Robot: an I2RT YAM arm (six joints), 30 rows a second.
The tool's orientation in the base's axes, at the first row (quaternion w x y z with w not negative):
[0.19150, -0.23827, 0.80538, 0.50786]
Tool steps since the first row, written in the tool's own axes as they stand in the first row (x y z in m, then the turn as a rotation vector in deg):
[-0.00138, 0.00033, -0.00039, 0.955, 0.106, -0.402]
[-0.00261, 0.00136, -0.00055, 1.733, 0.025, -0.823]
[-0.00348, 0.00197, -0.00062, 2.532, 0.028, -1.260]
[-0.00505, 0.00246, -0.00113, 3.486, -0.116, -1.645]
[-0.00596, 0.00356, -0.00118, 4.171, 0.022, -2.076]
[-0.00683, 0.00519, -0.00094, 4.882, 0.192, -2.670]
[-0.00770, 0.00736, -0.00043, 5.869, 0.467, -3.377]
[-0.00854, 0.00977, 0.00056, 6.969, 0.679, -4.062]
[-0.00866, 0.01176, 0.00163, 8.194, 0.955, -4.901]
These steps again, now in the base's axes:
[0.00091, 0.00003, 0.00116, -0.865, -0.507, -0.284]
[0.00130, 0.00050, 0.00265, -1.478, -1.067, -0.598]
[0.00165, 0.00083, 0.00360, -2.159, -1.615, -0.856]
[0.00261, 0.00084, 0.00503, -2.877, -2.199, -1.327]
[0.00271, 0.00137, 0.00635, -3.542, -2.669, -1.427]
[0.00249, 0.00236, 0.00792, -4.258, -3.281, -1.451]
[0.00198, 0.00379, 0.00976, -5.267, -4.009, -1.504]
[0.00133, 0.00575, 0.01157, -6.329, -4.761, -1.674]
[0.00035, 0.00748, 0.01264, -7.541, -5.654, -1.803]

